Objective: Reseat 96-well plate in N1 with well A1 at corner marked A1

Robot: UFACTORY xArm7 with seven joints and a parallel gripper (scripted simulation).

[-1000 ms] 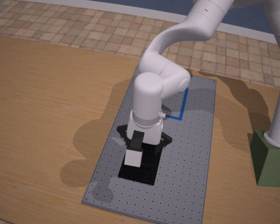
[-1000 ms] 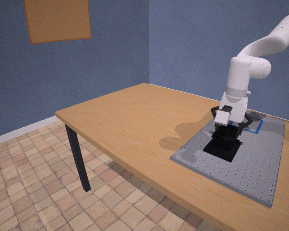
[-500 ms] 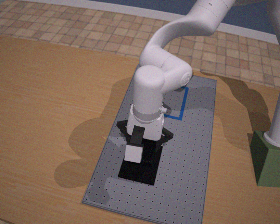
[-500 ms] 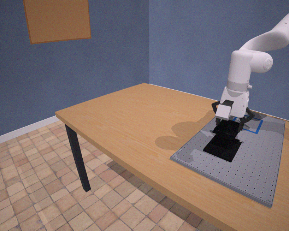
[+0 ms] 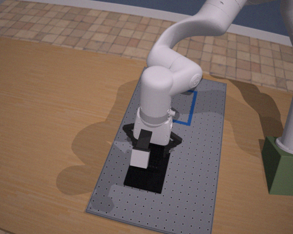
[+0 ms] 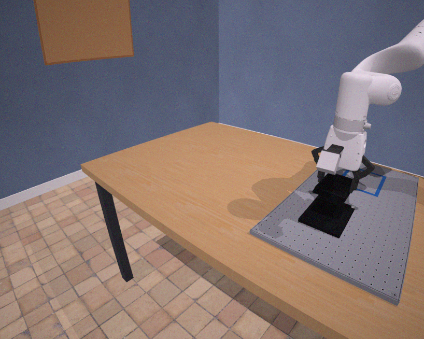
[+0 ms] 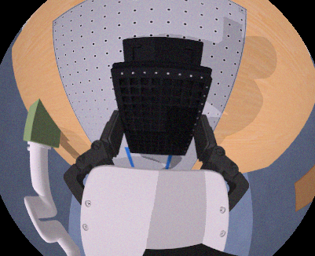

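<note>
The black plate nest N1 lies 100 mm below my hand. The rest, counted from my hand: small white A1 mark: 100 mm below, 80 mm to the right, 50 mm behind; black 96-well plate: 10 mm below.
</note>
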